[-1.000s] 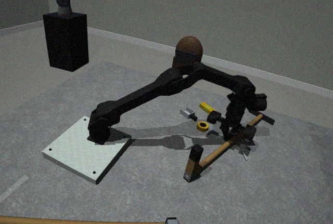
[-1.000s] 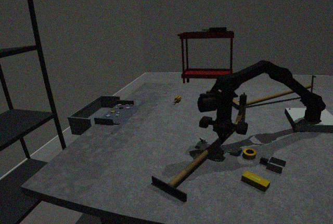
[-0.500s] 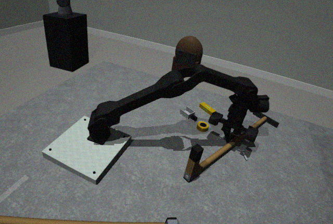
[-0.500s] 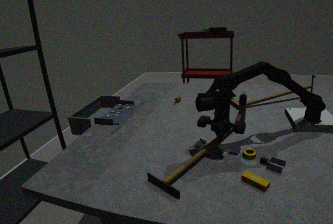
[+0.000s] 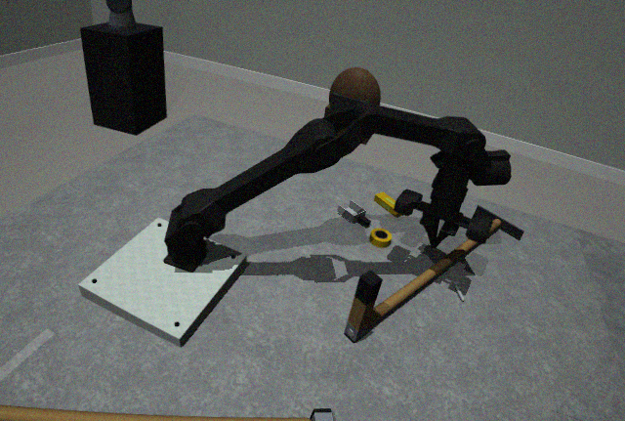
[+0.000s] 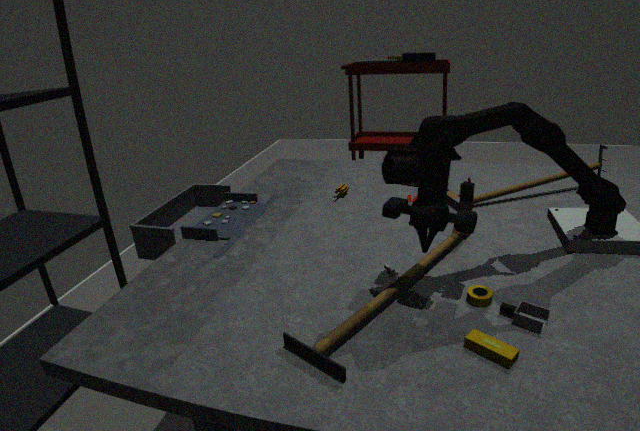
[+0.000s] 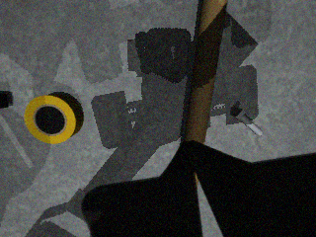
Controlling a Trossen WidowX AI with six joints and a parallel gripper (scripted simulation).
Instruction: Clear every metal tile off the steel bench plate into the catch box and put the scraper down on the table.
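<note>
My gripper tip is 30 mm short of the long scraper, 20 mm to the right of it and 10 mm above it. From my gripper tip the other things lie so: yellow level (110 mm behind, 210 mm to the left, 60 mm below); then grey clamp (180 mm behind, 130 mm to the left, 70 mm below); then yellow tape roll (110 mm behind, 70 mm to the left, 60 mm below).
</note>
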